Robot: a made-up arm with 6 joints.
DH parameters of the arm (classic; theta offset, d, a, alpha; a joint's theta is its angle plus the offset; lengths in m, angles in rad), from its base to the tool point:
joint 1: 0 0.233 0 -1.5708
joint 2: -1.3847 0 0.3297 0
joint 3: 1.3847 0 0.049 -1.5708
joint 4: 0 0.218 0 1.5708
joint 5: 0 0 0.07 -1.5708
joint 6: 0 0.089 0 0
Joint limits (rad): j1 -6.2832..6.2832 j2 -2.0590..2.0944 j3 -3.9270..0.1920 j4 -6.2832..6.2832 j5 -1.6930..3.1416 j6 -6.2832..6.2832
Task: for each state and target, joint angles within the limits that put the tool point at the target. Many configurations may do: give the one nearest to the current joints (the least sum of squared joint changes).
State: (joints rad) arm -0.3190 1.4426 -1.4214 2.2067 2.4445 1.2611
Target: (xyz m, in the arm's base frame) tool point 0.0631 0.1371 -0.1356
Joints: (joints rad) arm 0.3401 2.0433 -0.9253 1.8666 2.2830 1.2611
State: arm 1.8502 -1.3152 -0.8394 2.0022 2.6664 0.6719
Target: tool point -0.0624 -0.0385 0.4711
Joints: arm 1.8722 -1.0164 -0.0076 2.4244 2.5409 0.6719
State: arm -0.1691 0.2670 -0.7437 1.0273 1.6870 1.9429
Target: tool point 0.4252 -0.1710 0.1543
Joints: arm -0.5246 0.8269 -1.3596 1.1667 1.3402 1.9429
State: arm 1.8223 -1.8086 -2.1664 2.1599 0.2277 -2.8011
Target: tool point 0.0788 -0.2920 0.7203
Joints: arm 1.7105 -1.2306 -1.8906 2.2035 0.2449 -2.8011
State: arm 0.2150 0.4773 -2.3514 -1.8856 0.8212 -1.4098
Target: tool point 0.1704 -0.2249 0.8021
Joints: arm -0.6952 0.0546 -2.3266 -1.7956 1.2801 -1.4098
